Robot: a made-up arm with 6 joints. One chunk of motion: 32 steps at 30 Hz.
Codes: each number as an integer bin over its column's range. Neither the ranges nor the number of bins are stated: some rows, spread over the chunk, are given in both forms.
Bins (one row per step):
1: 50 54 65 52 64 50
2: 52 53 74 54 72 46
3: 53 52 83 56 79 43
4: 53 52 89 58 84 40
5: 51 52 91 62 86 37
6: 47 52 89 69 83 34
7: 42 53 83 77 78 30
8: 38 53 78 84 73 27
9: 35 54 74 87 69 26
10: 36 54 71 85 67 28
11: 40 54 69 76 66 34
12: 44 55 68 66 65 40
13: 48 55 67 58 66 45
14: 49 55 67 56 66 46
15: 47 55 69 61 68 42
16: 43 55 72 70 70 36
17: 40 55 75 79 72 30
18: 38 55 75 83 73 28
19: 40 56 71 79 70 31
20: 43 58 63 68 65 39
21: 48 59 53 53 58 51
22: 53 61 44 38 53 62
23: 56 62 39 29 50 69
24: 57 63 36 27 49 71
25: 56 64 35 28 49 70
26: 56 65 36 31 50 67
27: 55 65 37 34 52 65
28: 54 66 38 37 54 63
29: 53 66 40 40 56 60
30: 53 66 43 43 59 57
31: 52 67 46 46 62 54
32: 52 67 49 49 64 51
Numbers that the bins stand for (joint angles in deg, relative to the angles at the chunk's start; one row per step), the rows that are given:
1: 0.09 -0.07 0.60 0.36 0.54 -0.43
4: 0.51 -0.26 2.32 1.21 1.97 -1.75
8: -1.62 -0.16 1.53 4.92 1.19 -3.47
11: -1.34 -0.07 0.89 3.78 0.69 -2.54
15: -0.34 0.02 0.89 1.64 0.83 -1.49
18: -1.62 0.02 1.32 4.77 1.19 -3.34
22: 0.51 0.57 -0.90 -1.63 -0.24 1.16
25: 0.94 0.85 -1.54 -3.05 -0.53 2.22
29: 0.51 1.03 -1.18 -1.35 -0.03 0.89
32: 0.37 1.12 -0.54 -0.07 0.54 -0.30
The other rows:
2: 0.37 -0.16 1.24 0.65 1.11 -0.96
3: 0.51 -0.26 1.89 0.93 1.61 -1.35
5: 0.23 -0.26 2.46 1.78 2.11 -2.15
6: -0.34 -0.26 2.32 2.78 1.90 -2.54
7: -1.05 -0.16 1.89 3.92 1.54 -3.07
9: -2.05 -0.07 1.24 5.34 0.90 -3.60
10: -1.91 -0.07 1.03 5.06 0.76 -3.34
12: -0.77 0.02 0.82 2.35 0.62 -1.75
13: -0.20 0.02 0.74 1.21 0.69 -1.09
14: -0.06 0.02 0.74 0.93 0.69 -0.96
16: -0.91 0.02 1.10 2.92 0.97 -2.28
17: -1.34 0.02 1.32 4.20 1.11 -3.07
19: -1.34 0.11 1.03 4.20 0.97 -2.94
20: -0.91 0.30 0.46 2.64 0.62 -1.88
21: -0.20 0.39 -0.26 0.50 0.12 -0.30
23: 0.94 0.66 -1.25 -2.91 -0.45 2.08
24: 1.08 0.75 -1.47 -3.20 -0.53 2.35
26: 0.94 0.94 -1.47 -2.63 -0.45 1.82
27: 0.80 0.94 -1.40 -2.20 -0.31 1.55
28: 0.66 1.03 -1.33 -1.77 -0.17 1.29
30: 0.51 1.03 -0.97 -0.92 0.19 0.50
31: 0.37 1.12 -0.75 -0.49 0.40 0.10

